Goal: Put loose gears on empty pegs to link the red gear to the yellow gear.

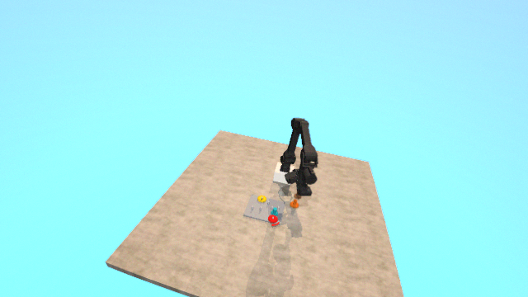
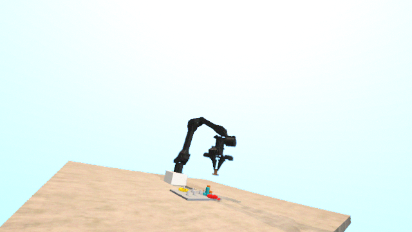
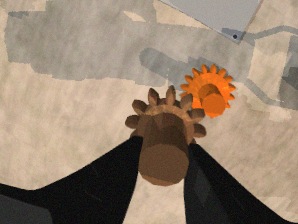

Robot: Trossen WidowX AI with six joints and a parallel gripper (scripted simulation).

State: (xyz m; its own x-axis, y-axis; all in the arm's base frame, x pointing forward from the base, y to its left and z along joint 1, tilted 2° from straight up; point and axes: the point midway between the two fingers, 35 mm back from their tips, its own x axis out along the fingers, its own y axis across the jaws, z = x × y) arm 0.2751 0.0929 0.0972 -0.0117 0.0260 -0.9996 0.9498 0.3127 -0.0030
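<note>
The teal gear lies 60 mm ahead of my gripper tip, 110 mm to the right of it and 110 mm below it. The rest, counted from my gripper tip: brown gear 10 mm below; then red gear 110 mm ahead, 110 mm to the right, 120 mm below; then orange gear 40 mm behind, 120 mm below.
</note>
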